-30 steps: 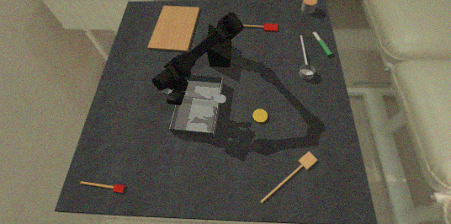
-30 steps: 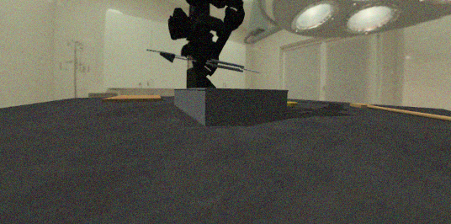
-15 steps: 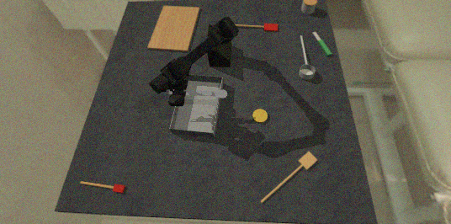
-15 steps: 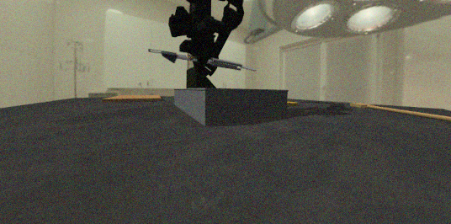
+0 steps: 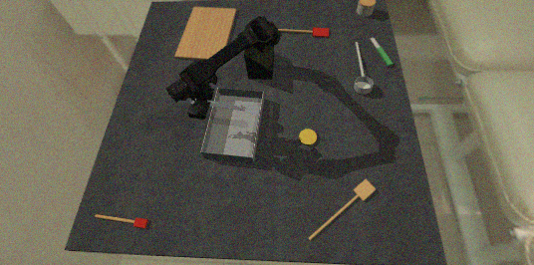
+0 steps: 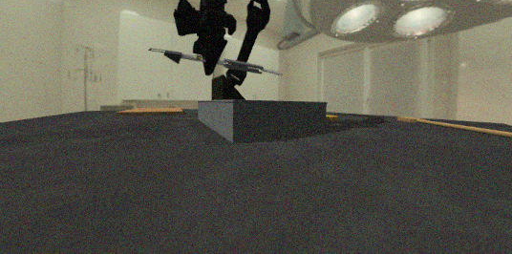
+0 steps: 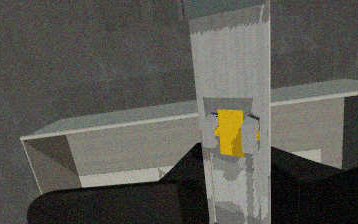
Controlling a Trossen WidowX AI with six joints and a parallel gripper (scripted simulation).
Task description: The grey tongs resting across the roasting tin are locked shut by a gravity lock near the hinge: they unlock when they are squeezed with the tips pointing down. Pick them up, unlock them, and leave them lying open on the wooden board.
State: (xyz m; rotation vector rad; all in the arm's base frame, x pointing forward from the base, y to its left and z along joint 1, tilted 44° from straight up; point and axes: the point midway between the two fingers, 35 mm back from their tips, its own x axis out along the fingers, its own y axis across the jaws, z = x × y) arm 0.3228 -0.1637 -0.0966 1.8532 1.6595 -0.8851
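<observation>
Right now the wooden board is 520 mm behind my gripper tip, 110 mm below it and 100 mm to the right of it. Also, from my gripper tip: yellow lock piece 40 mm above, 20 mm to the right; grey roasting tin 90 mm to the left, 90 mm below, 20 mm ahead; yellow disc 390 mm to the left, 110 mm below, 80 mm ahead.
</observation>
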